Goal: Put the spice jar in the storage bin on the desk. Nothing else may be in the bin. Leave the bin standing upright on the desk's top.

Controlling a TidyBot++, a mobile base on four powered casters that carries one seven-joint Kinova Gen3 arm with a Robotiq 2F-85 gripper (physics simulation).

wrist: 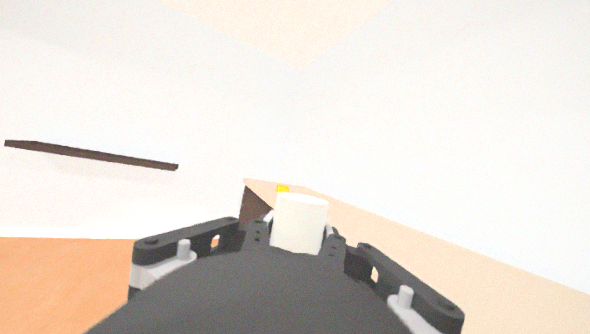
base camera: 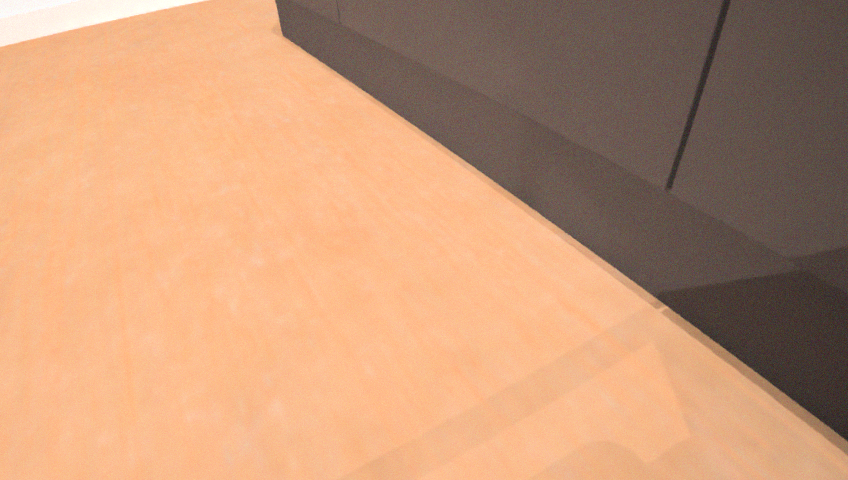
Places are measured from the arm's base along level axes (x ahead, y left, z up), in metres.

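Pixels of known places: gripper, between the fingertips: (wrist: 298, 225).
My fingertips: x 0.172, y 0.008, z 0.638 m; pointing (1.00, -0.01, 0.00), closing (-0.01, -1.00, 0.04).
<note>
For each thing: its middle in the pictures, then the offset to it from my fingertips. Level surfaces: height alone.
- spice jar, middle of its body: (wrist: 296, 238) 0.004 m down, 0.022 m back, 0.000 m left
- light wooden counter, height of its surface: 0.124 m down
- small yellow block, middle of its body: (wrist: 282, 189) 0.103 m down, 0.890 m ahead, 0.129 m left
- dark shelf, height of its surface: 0.188 m down
- wooden floor, height of its surface: 1.034 m down
My gripper (wrist: 298, 225) is in the lower middle of the wrist view, shut on a cream-white cylinder, the spice jar (wrist: 300, 223). The jar stands up between the two fingertips, and its lower end is hidden behind the dark gripper body. The storage bin and the desk cannot be made out in either view.
In the wrist view, a light wooden counter (wrist: 425, 255) runs along the right wall, with a small yellow block (wrist: 283, 188) near its far end. A dark shelf (wrist: 95, 154) hangs on the left wall. In the base view, a dark cabinet front (base camera: 505, 89) borders the wooden floor (base camera: 208, 237).
</note>
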